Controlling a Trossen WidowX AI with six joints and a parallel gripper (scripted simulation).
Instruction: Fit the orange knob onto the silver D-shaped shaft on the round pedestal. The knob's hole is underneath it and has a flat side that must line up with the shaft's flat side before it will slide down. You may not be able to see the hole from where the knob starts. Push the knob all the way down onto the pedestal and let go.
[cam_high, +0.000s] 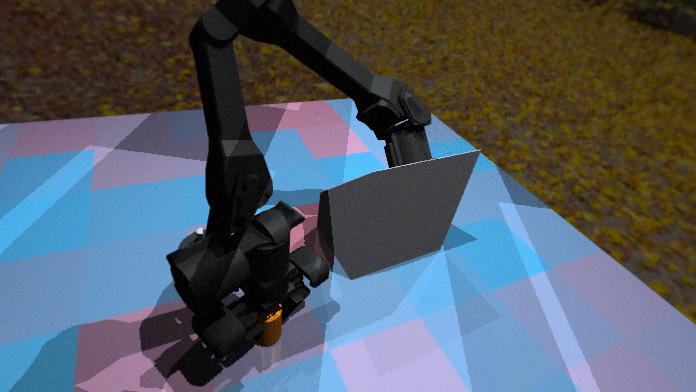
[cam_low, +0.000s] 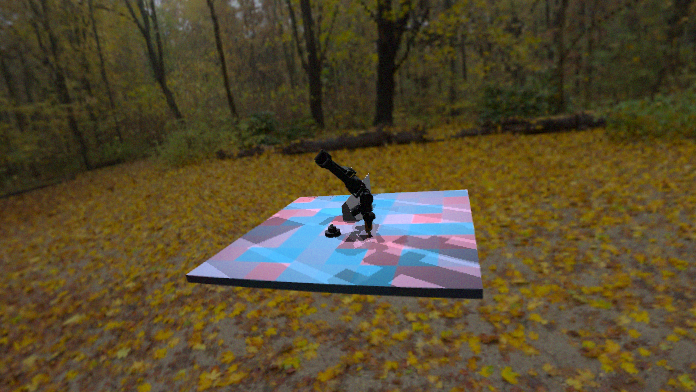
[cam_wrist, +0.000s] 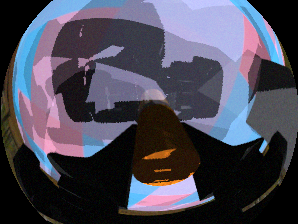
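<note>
The round pedestal lies 8 cm ahead of my gripper tip, 18 cm to the right of it and 2 cm above it. Round my gripper tip: orange knob (3 cm above).
</note>
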